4 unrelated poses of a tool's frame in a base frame.
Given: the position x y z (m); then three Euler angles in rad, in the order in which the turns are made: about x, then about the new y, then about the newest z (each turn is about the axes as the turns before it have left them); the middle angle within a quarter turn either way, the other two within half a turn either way.
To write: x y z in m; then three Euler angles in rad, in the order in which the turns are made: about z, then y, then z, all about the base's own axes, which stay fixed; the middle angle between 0 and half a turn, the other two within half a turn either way. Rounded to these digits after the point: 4 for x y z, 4 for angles.
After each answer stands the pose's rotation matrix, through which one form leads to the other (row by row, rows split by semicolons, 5 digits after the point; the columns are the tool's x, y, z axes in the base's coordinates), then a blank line. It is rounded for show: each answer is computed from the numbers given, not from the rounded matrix.
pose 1, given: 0.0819 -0.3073 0.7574 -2.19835 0.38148 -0.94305
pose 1, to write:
0.0819 -0.3073 0.7574 -2.7776 2.1471 1.1107
0.54510 0.75117 0.37229; 0.29823 -0.58876 0.75128; 0.78353 -0.29849 -0.54496

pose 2, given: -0.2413 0.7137 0.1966 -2.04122 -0.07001 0.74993
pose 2, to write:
-0.2413 0.7137 0.1966 -0.7853 2.0400 1.6493
0.72994 -0.67992 -0.06995; -0.26331 -0.37417 0.88919; -0.63075 -0.63064 -0.45215

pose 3, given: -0.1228 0.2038 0.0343 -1.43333 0.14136 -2.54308
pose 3, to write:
-0.1228 0.2038 0.0343 2.1888 1.4347 1.4281
-0.81793 0.55779 0.14089; 0.03809 -0.19184 0.98069; 0.57405 0.80750 0.13567

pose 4, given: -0.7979 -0.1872 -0.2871 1.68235 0.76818 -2.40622
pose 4, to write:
-0.7979 -0.1872 -0.2871 -0.7577 1.6509 -0.7995
-0.53333 0.48247 0.69483; -0.43739 0.54579 -0.71471; -0.72405 -0.68508 -0.08006

